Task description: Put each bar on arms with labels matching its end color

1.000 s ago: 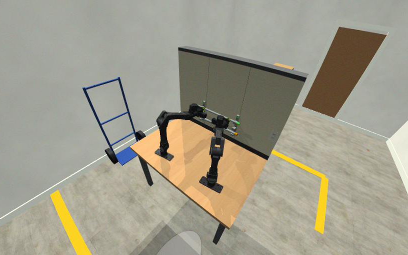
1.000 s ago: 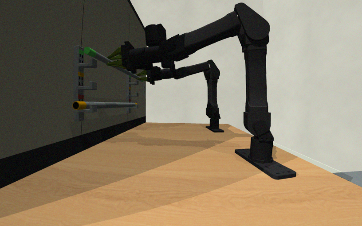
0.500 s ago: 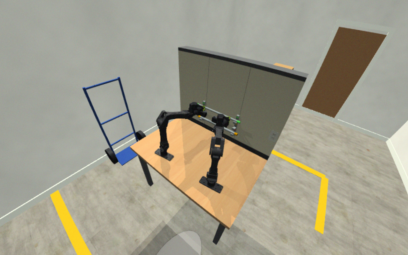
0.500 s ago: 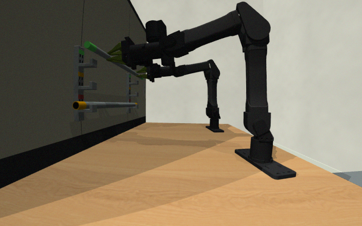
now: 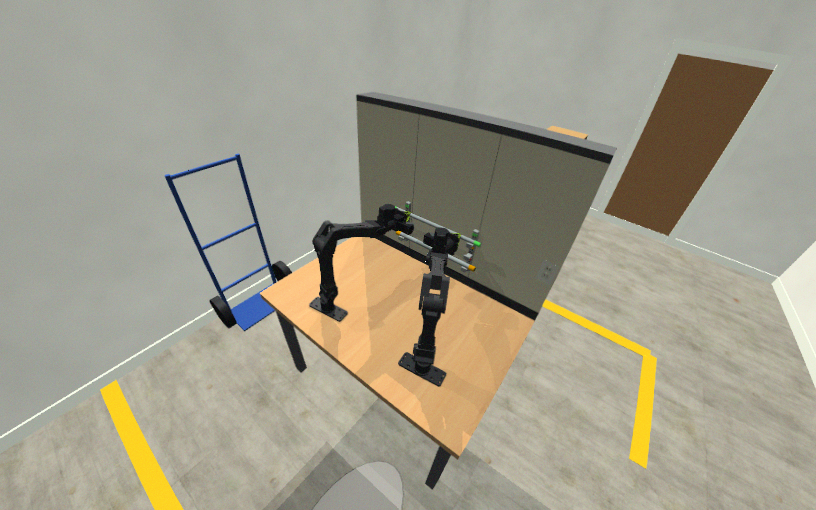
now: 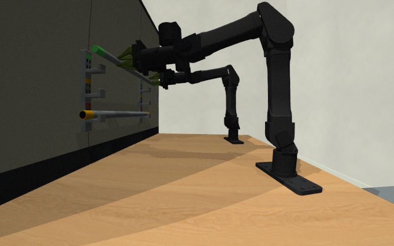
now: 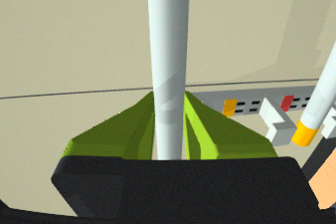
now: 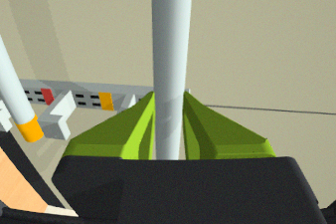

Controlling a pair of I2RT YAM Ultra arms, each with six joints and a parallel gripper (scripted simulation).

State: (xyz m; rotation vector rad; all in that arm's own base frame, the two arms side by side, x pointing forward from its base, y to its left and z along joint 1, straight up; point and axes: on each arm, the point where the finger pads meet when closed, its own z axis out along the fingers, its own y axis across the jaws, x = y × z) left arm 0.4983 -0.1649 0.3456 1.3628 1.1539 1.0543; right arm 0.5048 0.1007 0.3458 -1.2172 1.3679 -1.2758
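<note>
Right now my right hand is 1 cm short of the green-ended bar and 15 cm to the right of it. From my right hand the other things lie so: orange-ended bar (5 cm ahead, 15 cm to the left, 18 cm below); then wall panel (16 cm ahead, 13 cm to the left, 8 cm above).
Right now the green-ended bar is 150 mm to the right of my left hand. From my left hand the other things lie so: orange-ended bar (40 mm ahead, 150 mm to the right, 180 mm below); then wall panel (140 mm ahead, 170 mm to the right, 80 mm above).
</note>
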